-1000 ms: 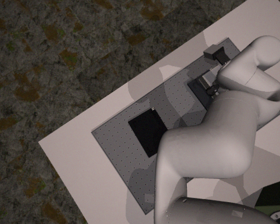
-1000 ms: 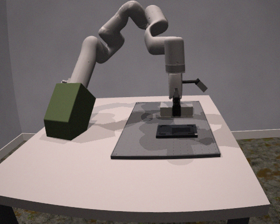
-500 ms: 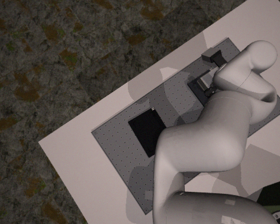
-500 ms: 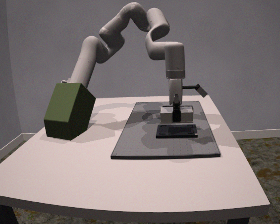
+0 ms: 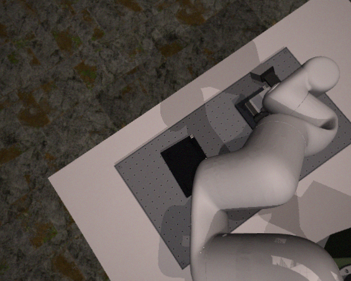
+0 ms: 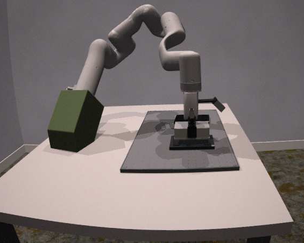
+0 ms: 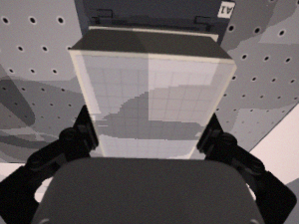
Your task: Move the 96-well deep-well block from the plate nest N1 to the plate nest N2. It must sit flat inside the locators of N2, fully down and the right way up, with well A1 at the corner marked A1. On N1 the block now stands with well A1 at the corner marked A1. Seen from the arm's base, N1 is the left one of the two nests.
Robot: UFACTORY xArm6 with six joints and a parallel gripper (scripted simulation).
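My gripper is now 4 cm above the nest N2. From my hand the other things lie so: black nest (2 cm ahead, 29 cm to the left, 4 cm below); deep-well block (right at my hand).
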